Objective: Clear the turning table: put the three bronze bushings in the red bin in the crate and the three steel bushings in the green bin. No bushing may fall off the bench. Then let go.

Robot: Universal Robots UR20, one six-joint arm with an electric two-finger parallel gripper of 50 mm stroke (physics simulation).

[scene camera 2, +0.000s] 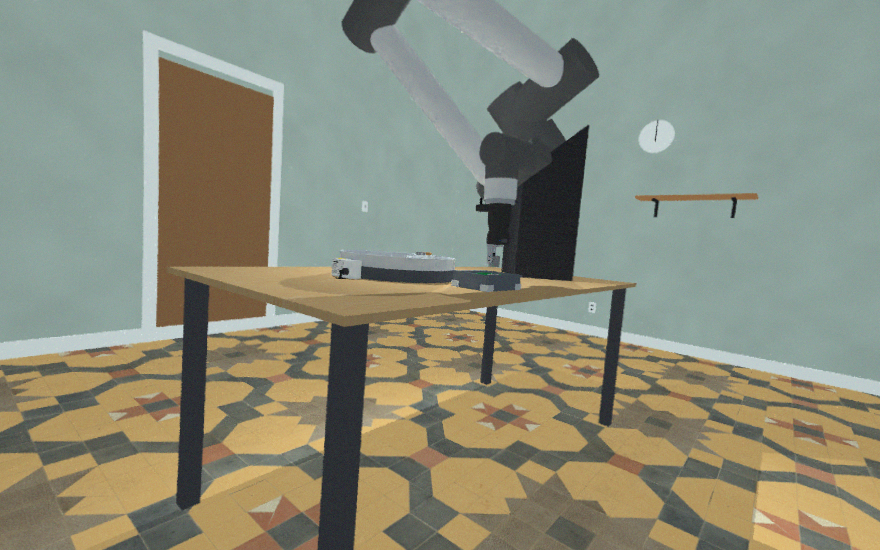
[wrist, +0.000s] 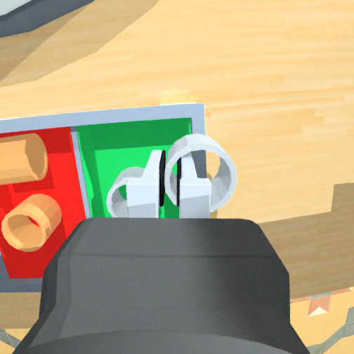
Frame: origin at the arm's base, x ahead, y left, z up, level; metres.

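Where they show: gripper, between the fingertips: (scene camera 2: 491, 263).
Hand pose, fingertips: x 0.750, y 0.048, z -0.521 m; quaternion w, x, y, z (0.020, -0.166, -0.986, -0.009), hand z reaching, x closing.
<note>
After its pixels a point has its place.
My gripper (wrist: 170, 167) (scene camera 2: 493, 260) {y 0.048, x 0.750, z -0.521 m} is shut on the wall of a steel bushing (wrist: 228, 180), a wide grey ring that hangs off its right finger side, over the right rim of the crate (wrist: 135, 113) (scene camera 2: 488, 281) {y 0.112, x 0.929, z -0.569 m}. In the wrist view another steel bushing (wrist: 127, 175) is in the green bin (wrist: 117, 156), partly hidden by the left finger. In the red bin (wrist: 70, 175) a bronze bushing (wrist: 22, 159) lies on its side and a second bronze bushing (wrist: 47, 210) is tilted. The turning table (scene camera 2: 405, 272) {y -0.156, x 0.974, z -0.568 m} carries small parts, one of them orange, too small to tell apart.
The wooden bench (scene camera 2: 311, 295) {y -0.116, x 1.414, z -0.600 m} (wrist: 275, 100) bears the crate near its edge, beside the turning table. A white device (scene camera 2: 347, 267) {y -0.318, x 1.064, z -0.565 m} sits at the turning table's left. A tall black panel (scene camera 2: 551, 214) {y 0.098, x 0.153, z -0.298 m} stands behind the gripper.
</note>
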